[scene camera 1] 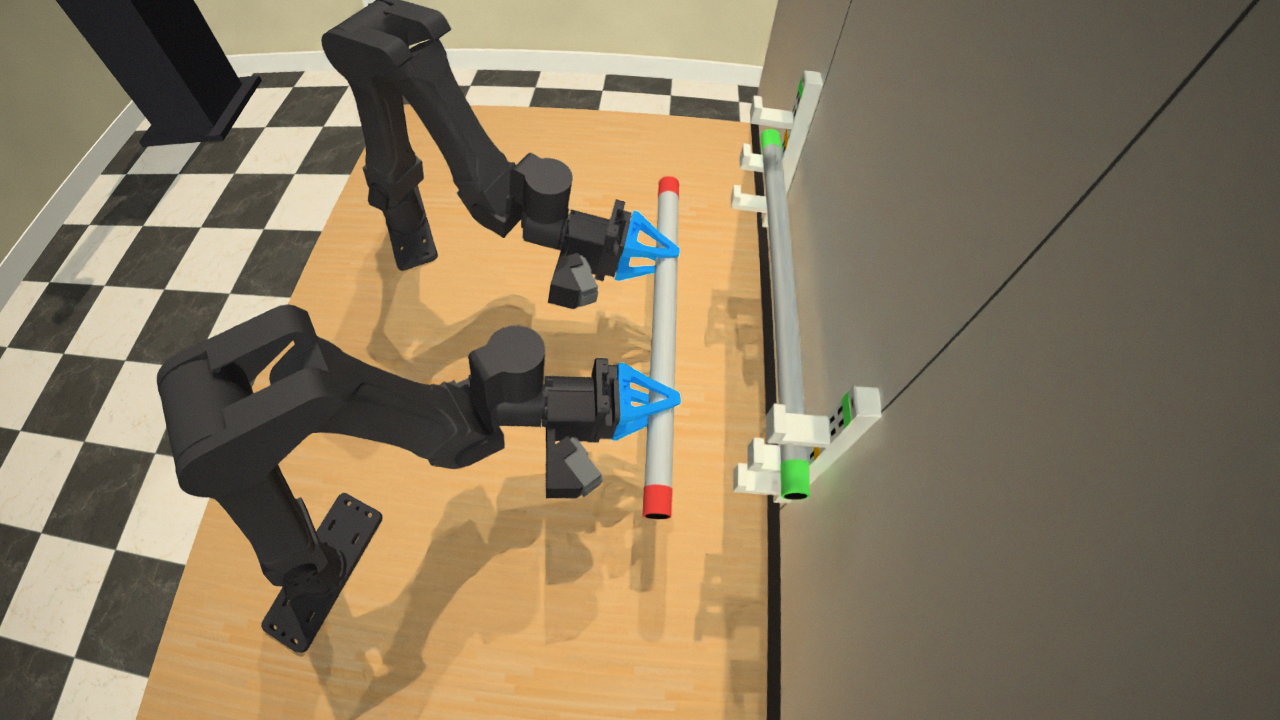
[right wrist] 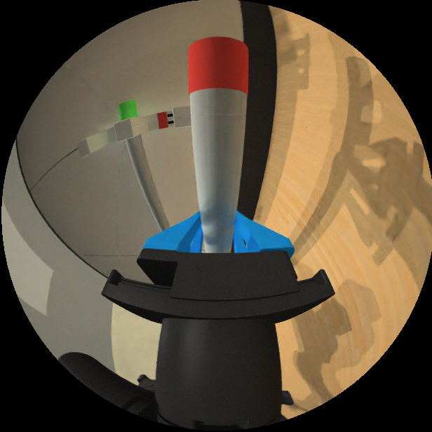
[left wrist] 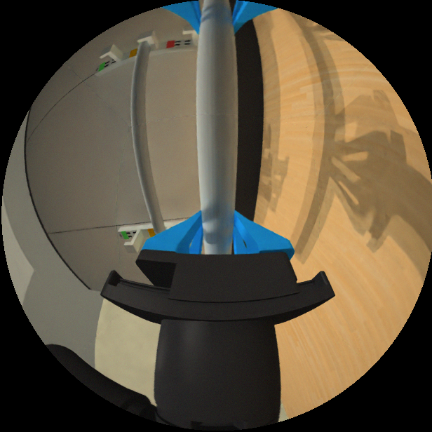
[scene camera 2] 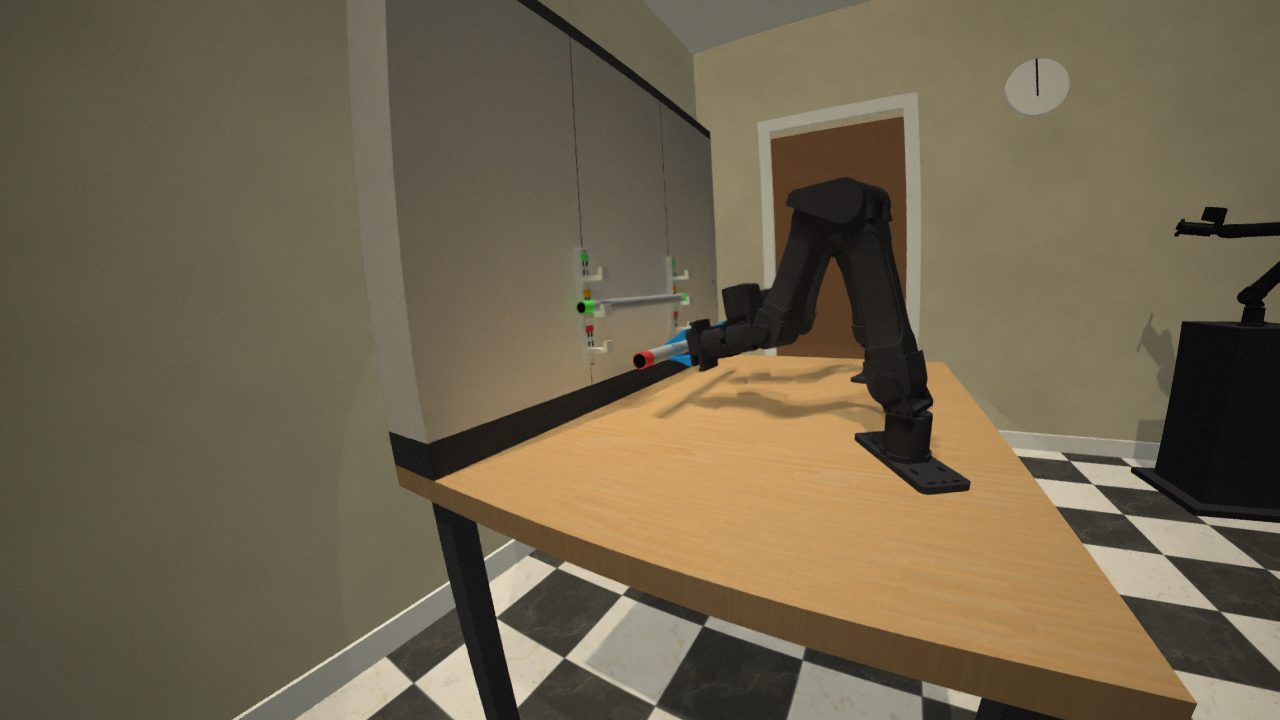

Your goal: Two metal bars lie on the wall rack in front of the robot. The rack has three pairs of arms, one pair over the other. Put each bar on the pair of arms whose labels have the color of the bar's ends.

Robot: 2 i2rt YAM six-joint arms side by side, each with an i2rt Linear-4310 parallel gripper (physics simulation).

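Seen in the pictures: left gripper, fingertip midpoint: (scene camera 1: 675, 259) (scene camera 2: 667, 351); right gripper, fingertip midpoint: (scene camera 1: 676, 403); left arm's base, link origin: (scene camera 1: 408, 224) (scene camera 2: 904, 460); right arm's base, link origin: (scene camera 1: 324, 570).
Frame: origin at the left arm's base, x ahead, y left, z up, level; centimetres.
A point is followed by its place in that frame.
Note:
The red-ended bar (scene camera 1: 663, 331) @[x 27.2, y -45.1, z 14.2 cm] (left wrist: 217, 125) (right wrist: 218, 145) is held level in front of the rack, apart from its arms and above the table. My left gripper (scene camera 1: 673, 251) @[x 34.1, y -34.6, z 12.6 cm] (left wrist: 217, 214) is shut on its upper part in scene camera 1. My right gripper (scene camera 1: 675, 398) @[x 25.0, y -53.7, z 12.4 cm] (right wrist: 217, 214) is shut on its lower part. The green-ended bar (scene camera 1: 785, 286) @[x 38.2, y -50.6, z 24.6 cm] (scene camera 2: 633, 301) @[x 41.4, y -42.5, z 23.7 cm] (left wrist: 139, 120) lies on the middle pair of arms, beside orange labels. The rack (scene camera 1: 866, 400) @[x 31.6, y -67.8, z 35.6 cm] has green labels at the top pair and red labels (scene camera 2: 589, 329) @[x 50.3, y -31.1, z 18.6 cm] (right wrist: 162, 120) at the bottom pair, which holds no bar.
The rack is mounted on a grey wall panel (scene camera 1: 1029, 402) @[x 29.3, y -74.5, z 50.8 cm] (scene camera 2: 501, 223) @[x 61.3, y -14.9, z 39.2 cm] behind the wooden table (scene camera 1: 501, 644) @[x -4.5, y -69.7, z 0.0 cm] (scene camera 2: 760, 537) @[x 25.3, y 15.8, z 0.0 cm]. The green-ended bar and the projecting rack arms lie between the held bar and the panel in scene camera 1.

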